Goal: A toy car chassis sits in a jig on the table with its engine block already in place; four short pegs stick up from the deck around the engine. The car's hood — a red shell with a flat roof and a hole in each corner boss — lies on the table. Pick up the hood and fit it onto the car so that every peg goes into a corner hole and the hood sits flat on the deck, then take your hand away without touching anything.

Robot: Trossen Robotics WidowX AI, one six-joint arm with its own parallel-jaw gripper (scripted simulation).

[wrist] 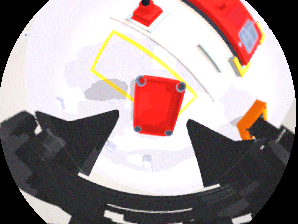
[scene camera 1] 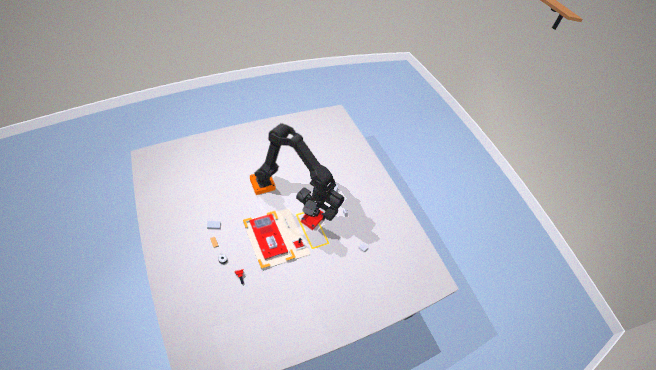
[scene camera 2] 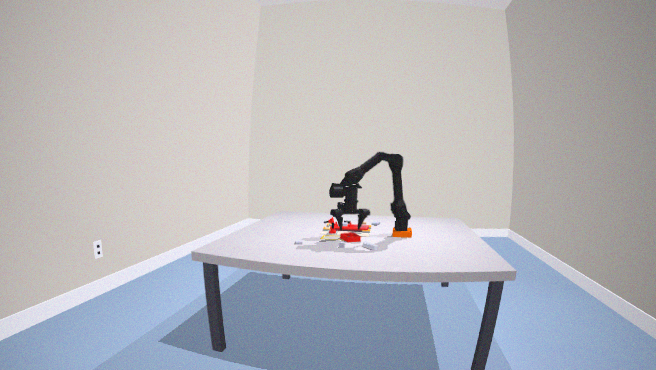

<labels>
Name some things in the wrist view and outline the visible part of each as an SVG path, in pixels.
My gripper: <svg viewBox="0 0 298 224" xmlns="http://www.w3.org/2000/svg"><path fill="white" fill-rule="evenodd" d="M0 125L1 147L17 188L41 201L57 205L64 212L71 214L69 224L124 224L106 218L105 210L122 214L122 220L136 224L233 224L231 218L245 214L247 216L249 213L253 218L277 188L290 157L289 151L285 151L286 148L282 148L278 141L267 141L265 145L266 137L233 140L220 135L220 132L214 132L214 129L198 121L188 119L186 129L204 183L202 186L220 186L177 196L144 196L106 188L78 176L78 173L89 177L106 140L120 119L118 109L72 121L48 115L43 111L33 111L33 115L28 111L21 111L7 117Z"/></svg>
A red hood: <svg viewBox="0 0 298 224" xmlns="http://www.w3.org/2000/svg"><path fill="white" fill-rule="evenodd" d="M137 76L134 79L136 81L136 89L134 89L133 131L148 133L148 135L173 136L178 113L180 113L182 101L184 101L186 84L184 81L162 79L162 77Z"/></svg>
</labels>
